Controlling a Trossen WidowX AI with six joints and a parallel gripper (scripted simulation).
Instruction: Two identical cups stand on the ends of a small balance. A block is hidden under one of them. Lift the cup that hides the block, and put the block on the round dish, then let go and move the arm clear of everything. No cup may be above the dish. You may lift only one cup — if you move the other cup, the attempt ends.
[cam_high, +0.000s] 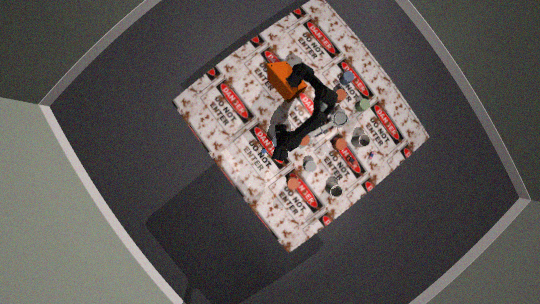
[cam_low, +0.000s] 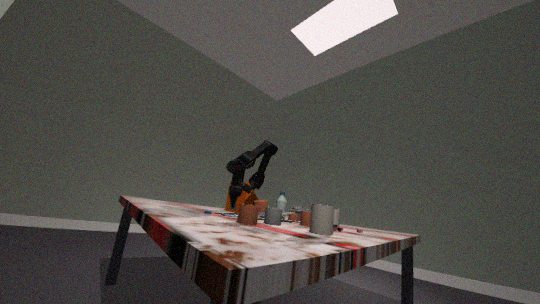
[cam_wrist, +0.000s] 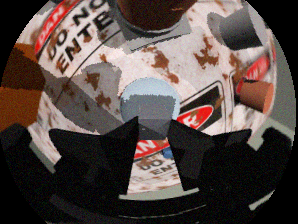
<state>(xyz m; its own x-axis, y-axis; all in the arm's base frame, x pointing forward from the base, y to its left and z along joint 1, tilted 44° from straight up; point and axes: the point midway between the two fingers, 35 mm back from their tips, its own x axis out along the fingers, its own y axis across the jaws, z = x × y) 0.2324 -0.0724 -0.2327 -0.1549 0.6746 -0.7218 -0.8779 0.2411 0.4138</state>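
Now: the pale blue round dish 40 mm below my gripper tip. From my gripper tip the other things lie so: bottle: 350 mm to the left, 70 mm above, 60 mm behind; balance: 260 mm to the left, 60 mm ahead; blue object: 120 mm to the right, 30 mm below.
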